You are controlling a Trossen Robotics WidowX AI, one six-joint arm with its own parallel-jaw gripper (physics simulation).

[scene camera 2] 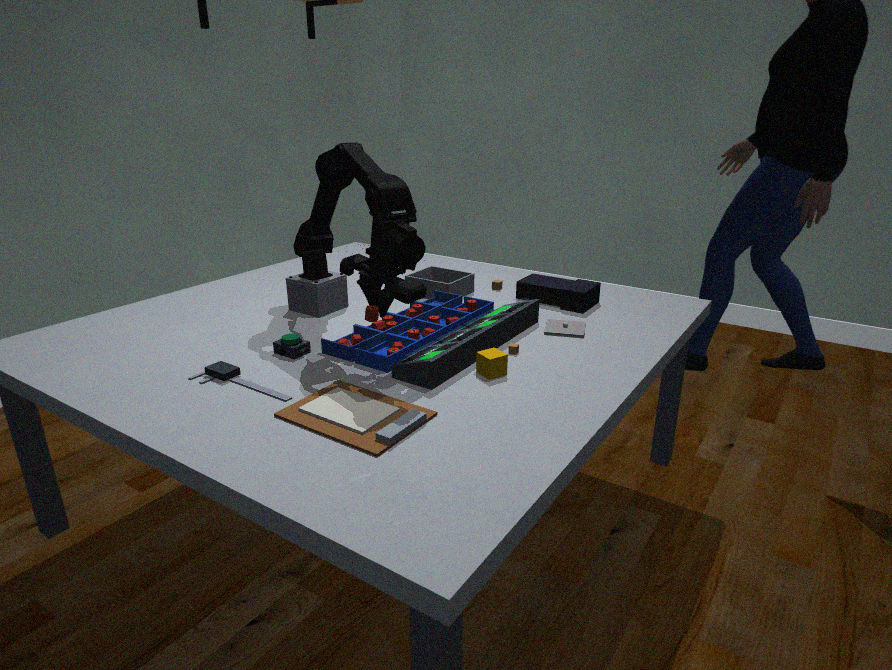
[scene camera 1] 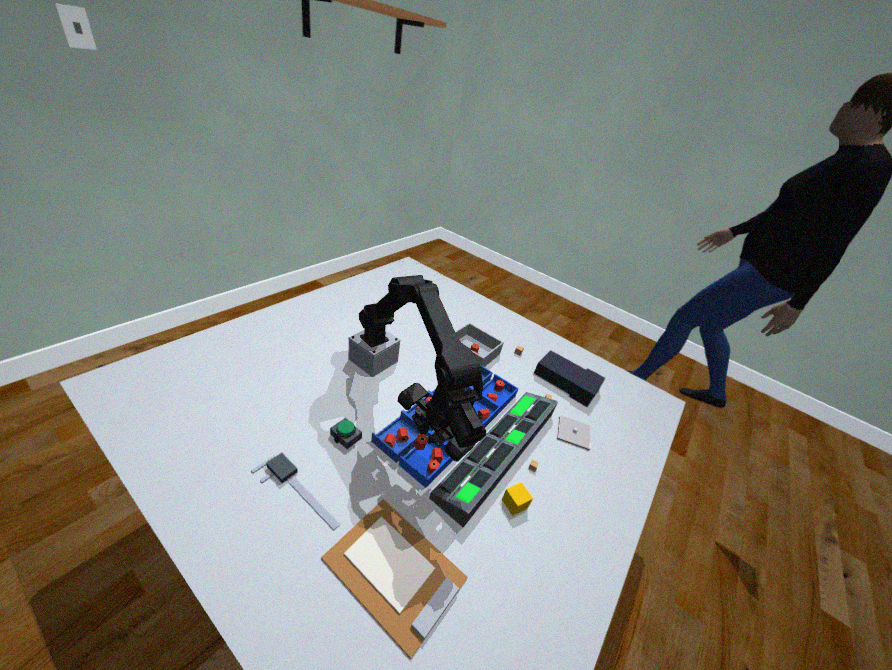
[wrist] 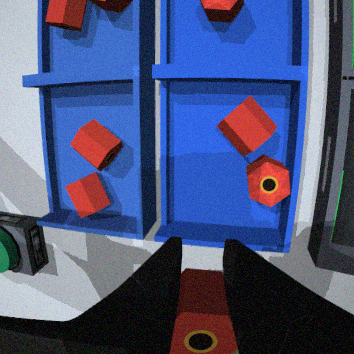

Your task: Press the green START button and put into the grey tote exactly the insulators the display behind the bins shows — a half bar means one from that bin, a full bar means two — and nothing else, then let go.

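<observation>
My gripper (scene camera 2: 373, 305) (wrist: 201, 248) is shut on a red insulator (scene camera 1: 421, 441) (scene camera 2: 371, 313) (wrist: 202, 300), held upright above the near end of the blue bins (scene camera 1: 425, 476) (scene camera 2: 360, 358) (wrist: 225, 73). In the wrist view, the two nearest bins hold two red insulators each. The grey tote (scene camera 1: 492, 353) (scene camera 2: 450, 285), beyond the bins, shows one red insulator (scene camera 1: 475, 347) inside in scene view 1. The display (scene camera 1: 467, 516) (scene camera 2: 432, 375) shows three green bars; the far one looks longest, and the arm hides part of it. The green START button (scene camera 1: 346, 428) (scene camera 2: 291, 337) (wrist: 6, 252) sits left of the bins.
A yellow cube (scene camera 1: 517, 497) (scene camera 2: 491, 363) and small wooden cubes stand beyond the display. A black box (scene camera 1: 569, 375) (scene camera 2: 555, 292) is near the far table edge. A caliper (scene camera 1: 281, 467) and a clipboard (scene camera 1: 367, 592) lie nearer. A person (scene camera 1: 814, 216) (scene camera 2: 807, 100) stands beside the table.
</observation>
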